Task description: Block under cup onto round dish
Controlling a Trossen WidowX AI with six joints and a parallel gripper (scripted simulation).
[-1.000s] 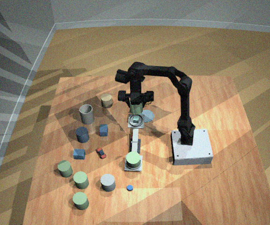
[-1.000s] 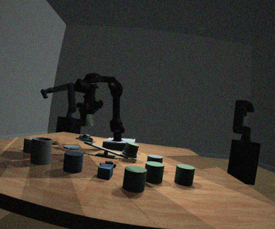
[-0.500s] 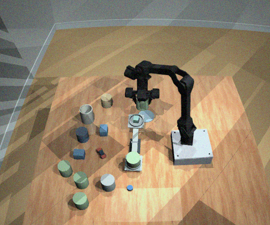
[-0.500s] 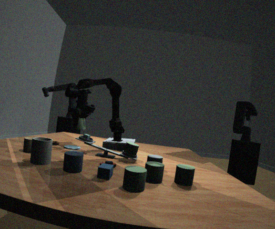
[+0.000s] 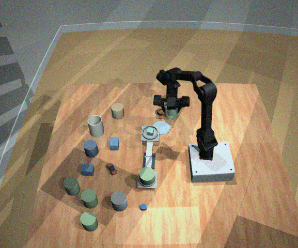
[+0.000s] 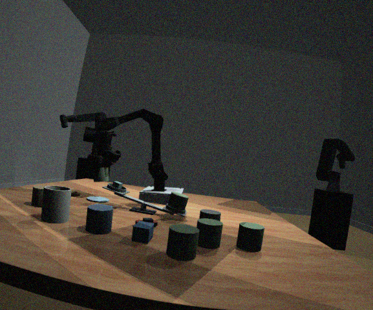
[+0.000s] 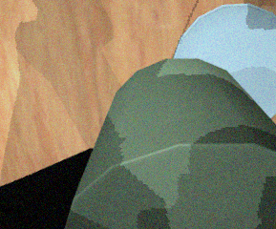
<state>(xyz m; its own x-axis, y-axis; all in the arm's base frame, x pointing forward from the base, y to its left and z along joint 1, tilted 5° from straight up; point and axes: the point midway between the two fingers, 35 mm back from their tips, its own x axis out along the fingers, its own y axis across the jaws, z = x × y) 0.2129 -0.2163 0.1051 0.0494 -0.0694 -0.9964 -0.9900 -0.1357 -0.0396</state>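
Now: gripper tip 80 mm short of the pale green block, 150 mm to the right of it and 10 mm above it. From my gripper tip the other things lie so: balance 70 mm ahead, 270 mm to the left, 80 mm below; round dish 50 mm ahead, 30 mm to the left, 100 mm below; balance beam 70 mm ahead, 270 mm to the left, 60 mm below.
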